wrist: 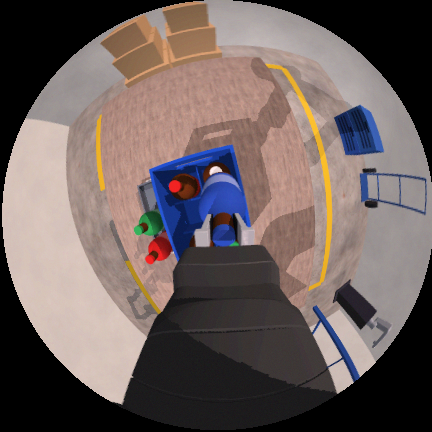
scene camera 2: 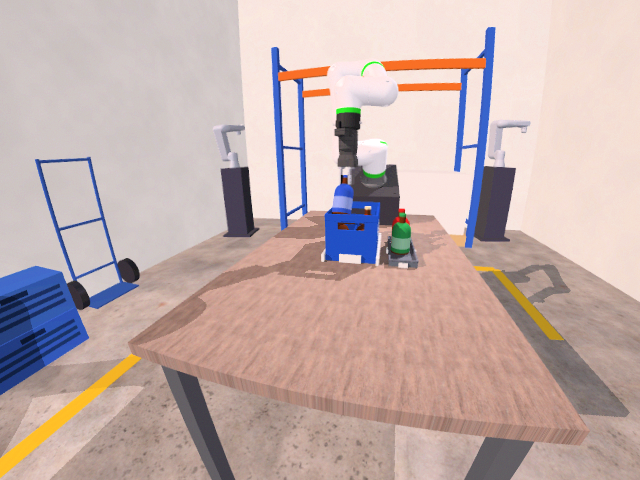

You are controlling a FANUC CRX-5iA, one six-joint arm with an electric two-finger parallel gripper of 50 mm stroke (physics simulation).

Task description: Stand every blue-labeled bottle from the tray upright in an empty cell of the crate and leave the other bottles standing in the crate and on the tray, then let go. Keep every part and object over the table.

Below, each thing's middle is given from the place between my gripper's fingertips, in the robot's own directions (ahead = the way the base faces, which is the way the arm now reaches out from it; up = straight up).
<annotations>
Now: hand 20 mm short of the blue-labeled bottle (wrist: 221, 196), 10 mm to the left of it and 50 mm above it.
</annotations>
